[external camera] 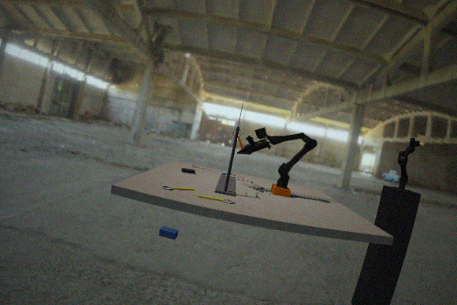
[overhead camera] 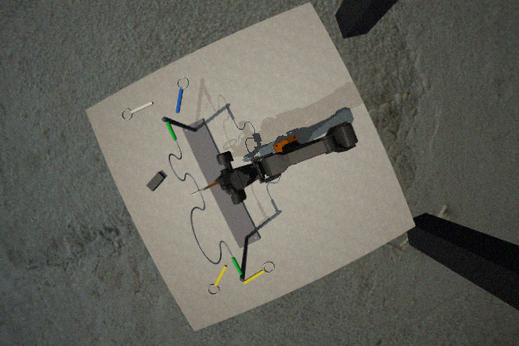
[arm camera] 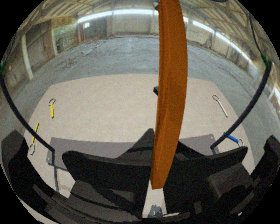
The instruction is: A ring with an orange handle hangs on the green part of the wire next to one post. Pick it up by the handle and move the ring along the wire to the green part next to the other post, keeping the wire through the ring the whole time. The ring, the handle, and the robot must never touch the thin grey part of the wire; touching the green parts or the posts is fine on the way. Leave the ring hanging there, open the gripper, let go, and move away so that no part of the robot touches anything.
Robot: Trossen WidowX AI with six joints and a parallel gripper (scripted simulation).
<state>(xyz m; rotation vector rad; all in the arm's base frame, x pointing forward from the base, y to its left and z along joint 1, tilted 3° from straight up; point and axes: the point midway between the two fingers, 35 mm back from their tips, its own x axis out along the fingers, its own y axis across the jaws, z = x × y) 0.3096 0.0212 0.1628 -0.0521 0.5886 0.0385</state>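
Now: the orange-handled ring 9 cm above my gripper tip and 1 cm ahead of it. The rest, counted from my gripper tip: white-handled ring (43 cm to the right, 35 cm ahead, 21 cm below); blue-handled ring (45 cm to the right, 21 cm below, 9 cm ahead); dark block (32 cm ahead, 20 cm below, 7 cm to the right).
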